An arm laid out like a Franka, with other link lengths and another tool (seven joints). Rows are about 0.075 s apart.
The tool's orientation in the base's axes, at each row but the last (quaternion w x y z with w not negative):
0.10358 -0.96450 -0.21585 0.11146
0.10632 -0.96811 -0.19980 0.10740
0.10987 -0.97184 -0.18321 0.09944
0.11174 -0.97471 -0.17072 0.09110
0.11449 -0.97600 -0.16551 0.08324
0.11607 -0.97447 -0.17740 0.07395
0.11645 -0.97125 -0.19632 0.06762
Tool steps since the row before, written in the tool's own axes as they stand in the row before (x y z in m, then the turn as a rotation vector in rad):
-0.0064 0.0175 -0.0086 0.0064 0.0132 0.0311
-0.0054 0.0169 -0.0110 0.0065 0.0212 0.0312
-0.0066 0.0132 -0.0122 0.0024 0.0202 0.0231
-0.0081 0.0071 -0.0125 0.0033 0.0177 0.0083
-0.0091 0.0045 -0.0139 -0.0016 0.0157 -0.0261
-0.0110 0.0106 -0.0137 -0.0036 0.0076 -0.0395
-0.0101 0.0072 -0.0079 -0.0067 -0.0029 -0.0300
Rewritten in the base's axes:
0.0035 -0.0196 0.0050 0.0028 -0.0042 -0.0340
0.0041 -0.0192 0.0072 0.0057 -0.0113 -0.0361
0.0012 -0.0167 0.0094 0.0035 -0.0134 -0.0275
-0.0026 -0.0117 0.0113 0.0068 -0.0135 -0.0128
-0.0043 -0.0100 0.0133 0.0085 -0.0201 0.0213
-0.0042 -0.0164 0.0116 0.0065 -0.0161 0.0365
-0.0052 -0.0120 0.0067 -0.0019 -0.0061 0.0302

